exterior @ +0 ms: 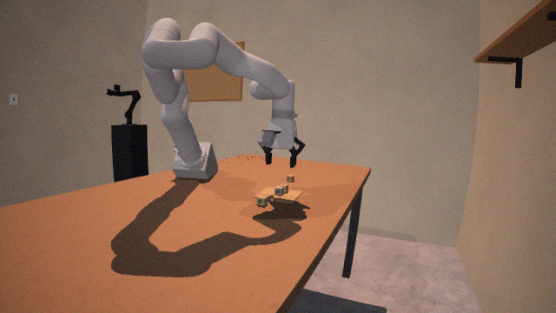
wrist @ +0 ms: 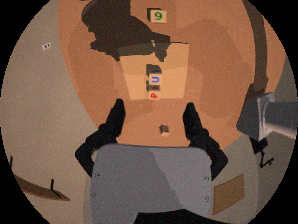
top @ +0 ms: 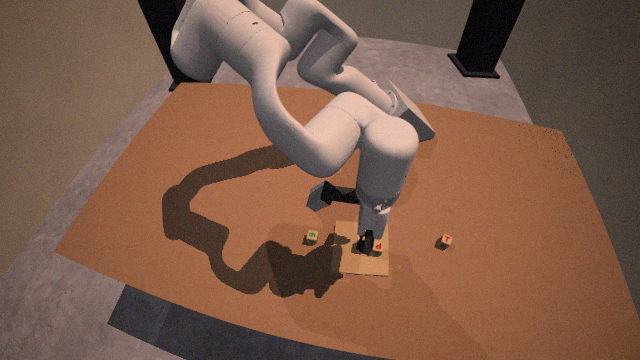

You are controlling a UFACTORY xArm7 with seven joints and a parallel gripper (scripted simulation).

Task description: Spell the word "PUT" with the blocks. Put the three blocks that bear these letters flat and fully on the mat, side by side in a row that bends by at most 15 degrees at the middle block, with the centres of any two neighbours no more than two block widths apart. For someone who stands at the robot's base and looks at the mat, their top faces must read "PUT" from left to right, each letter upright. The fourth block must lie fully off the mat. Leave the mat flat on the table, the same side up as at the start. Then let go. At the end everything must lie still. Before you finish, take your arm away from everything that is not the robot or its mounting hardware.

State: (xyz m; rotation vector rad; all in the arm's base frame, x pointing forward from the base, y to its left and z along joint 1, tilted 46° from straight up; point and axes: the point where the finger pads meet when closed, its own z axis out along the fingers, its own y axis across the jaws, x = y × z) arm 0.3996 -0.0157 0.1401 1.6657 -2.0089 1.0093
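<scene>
Right now the T block is 1 cm ahead of my hand, 22 cm to the left of it and 10 cm below it. Round my hand: tan mat (11 cm below); P block (1 cm ahead, 4 cm to the left, 10 cm below).
</scene>
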